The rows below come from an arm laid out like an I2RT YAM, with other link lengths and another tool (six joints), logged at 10 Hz.
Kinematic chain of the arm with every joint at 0, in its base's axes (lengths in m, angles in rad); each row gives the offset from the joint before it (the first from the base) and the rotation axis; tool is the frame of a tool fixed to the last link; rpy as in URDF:
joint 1: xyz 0 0 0.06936 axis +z
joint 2: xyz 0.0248 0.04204 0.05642 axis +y
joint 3: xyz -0.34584 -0.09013 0 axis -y
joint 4: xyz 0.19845 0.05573 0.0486 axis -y
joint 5: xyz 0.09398 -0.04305 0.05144 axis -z
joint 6: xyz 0.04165 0 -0.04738 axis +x
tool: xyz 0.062 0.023 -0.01 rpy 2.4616 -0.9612 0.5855
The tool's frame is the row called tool.
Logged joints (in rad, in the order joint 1, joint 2, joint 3, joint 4, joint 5, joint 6), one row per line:
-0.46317 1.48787 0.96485 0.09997 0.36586 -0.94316
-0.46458 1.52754 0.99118 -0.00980 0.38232 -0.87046
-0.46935 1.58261 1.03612 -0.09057 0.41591 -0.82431
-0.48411 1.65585 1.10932 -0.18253 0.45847 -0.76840
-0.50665 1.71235 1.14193 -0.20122 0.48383 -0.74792
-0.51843 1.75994 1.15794 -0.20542 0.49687 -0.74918
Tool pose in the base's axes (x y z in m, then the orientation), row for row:
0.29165 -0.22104 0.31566 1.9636 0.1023 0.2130
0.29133 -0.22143 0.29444 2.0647 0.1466 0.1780
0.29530 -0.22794 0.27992 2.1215 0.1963 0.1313
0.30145 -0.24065 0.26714 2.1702 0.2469 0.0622
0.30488 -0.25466 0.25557 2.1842 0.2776 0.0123
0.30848 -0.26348 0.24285 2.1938 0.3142 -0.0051
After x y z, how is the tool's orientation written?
As angles about the fixed x, y, z axes (roll, pitch, yaw), in radians.
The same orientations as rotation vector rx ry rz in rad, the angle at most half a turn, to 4 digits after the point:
1.9423 0.2751 0.0394
2.0410 0.2727 -0.0412
2.0971 0.2543 -0.1298
2.1486 0.2080 -0.2318
2.1658 0.1704 -0.2958
2.1730 0.1710 -0.3470

